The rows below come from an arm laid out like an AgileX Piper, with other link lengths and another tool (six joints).
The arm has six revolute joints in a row. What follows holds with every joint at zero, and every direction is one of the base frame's. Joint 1 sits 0.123 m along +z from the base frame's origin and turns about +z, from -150 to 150 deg. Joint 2 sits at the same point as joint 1 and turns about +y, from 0 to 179.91 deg. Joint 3 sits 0.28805 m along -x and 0.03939 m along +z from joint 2 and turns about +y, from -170 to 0 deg. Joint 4 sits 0.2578 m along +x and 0.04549 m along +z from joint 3 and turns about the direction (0.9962, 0, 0.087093), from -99.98 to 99.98 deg. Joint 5 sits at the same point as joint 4 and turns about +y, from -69.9 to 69.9 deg. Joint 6 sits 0.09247 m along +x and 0.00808 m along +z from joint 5 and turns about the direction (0.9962, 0, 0.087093), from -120 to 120 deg. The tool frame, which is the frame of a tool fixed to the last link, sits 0.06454 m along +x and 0.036 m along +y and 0.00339 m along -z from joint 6; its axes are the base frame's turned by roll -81.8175, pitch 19.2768 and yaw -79.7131 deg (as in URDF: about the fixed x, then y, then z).
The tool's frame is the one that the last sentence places.
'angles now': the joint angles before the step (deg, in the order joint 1, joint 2, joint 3, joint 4, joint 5, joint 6). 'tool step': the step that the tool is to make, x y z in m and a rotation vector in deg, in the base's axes. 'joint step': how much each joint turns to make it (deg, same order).
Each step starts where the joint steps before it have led.
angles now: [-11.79, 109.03, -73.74, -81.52, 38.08, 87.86]
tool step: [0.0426, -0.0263, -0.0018, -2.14, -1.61, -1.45]
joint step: [-1.58, 9.02, -12.79, 0.41, 0.97, -2.56]
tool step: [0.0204, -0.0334, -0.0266, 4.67, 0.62, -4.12]
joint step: [-3.36, 8.36, -10.56, 9.41, -0.21, -6.63]
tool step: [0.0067, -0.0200, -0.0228, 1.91, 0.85, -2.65]
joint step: [-1.80, 5.05, -5.13, 3.41, 0.63, -2.11]
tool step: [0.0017, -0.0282, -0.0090, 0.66, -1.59, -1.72]
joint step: [-2.97, 3.17, -3.68, 0.43, -1.78, 0.17]
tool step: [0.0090, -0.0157, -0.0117, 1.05, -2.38, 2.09]
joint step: [-2.20, 3.22, -3.11, 0.00, -5.05, 0.00]
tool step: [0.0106, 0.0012, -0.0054, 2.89, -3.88, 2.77]
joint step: [-0.88, 1.43, -1.05, 1.39, -5.72, 1.14]
